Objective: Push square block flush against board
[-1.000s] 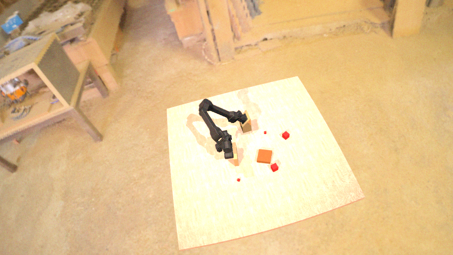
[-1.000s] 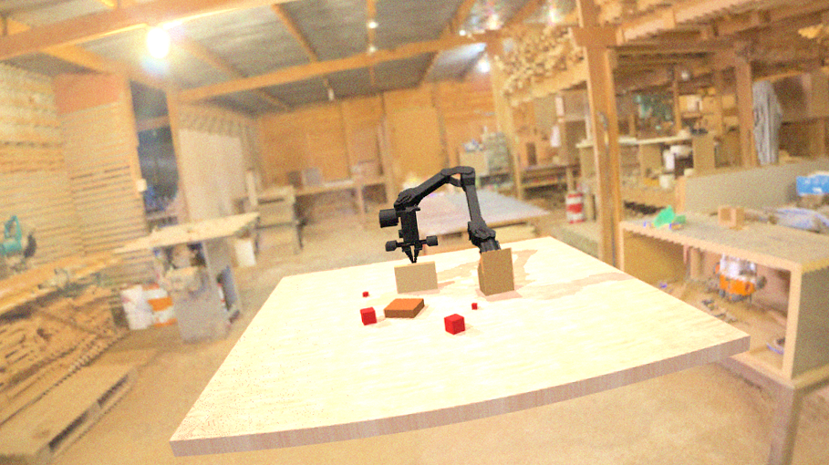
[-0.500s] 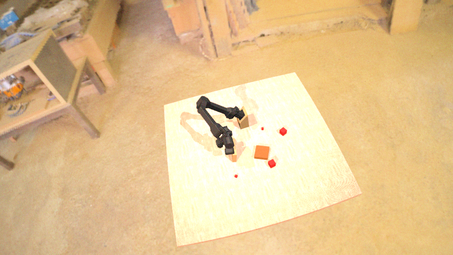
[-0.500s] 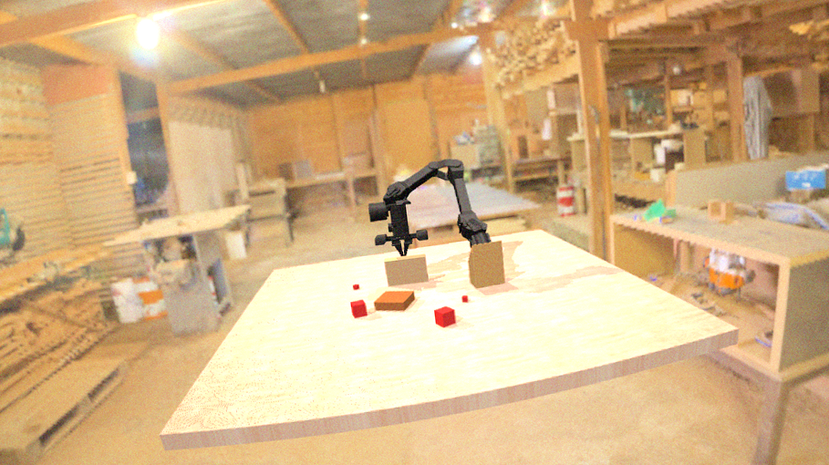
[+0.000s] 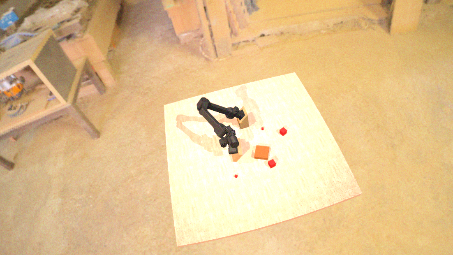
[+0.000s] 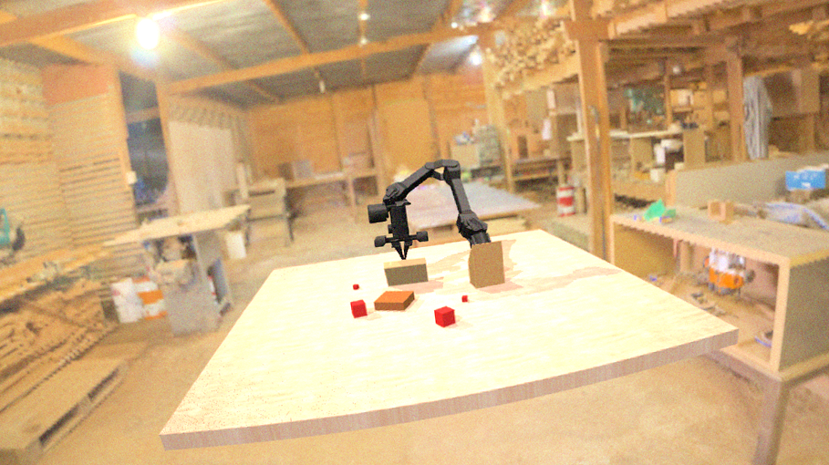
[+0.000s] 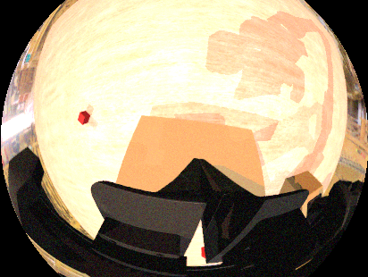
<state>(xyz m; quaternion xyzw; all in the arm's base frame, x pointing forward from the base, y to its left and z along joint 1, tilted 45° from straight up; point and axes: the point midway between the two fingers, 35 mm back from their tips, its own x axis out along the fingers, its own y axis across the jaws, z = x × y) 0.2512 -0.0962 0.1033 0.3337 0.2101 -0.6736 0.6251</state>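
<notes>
My gripper tip is now 40 mm above the flat board and 30 mm to the right of it. The rest, counted from my gripper tip: orange-brown square block: 190 mm to the left, 70 mm below, 70 mm ahead.
</notes>
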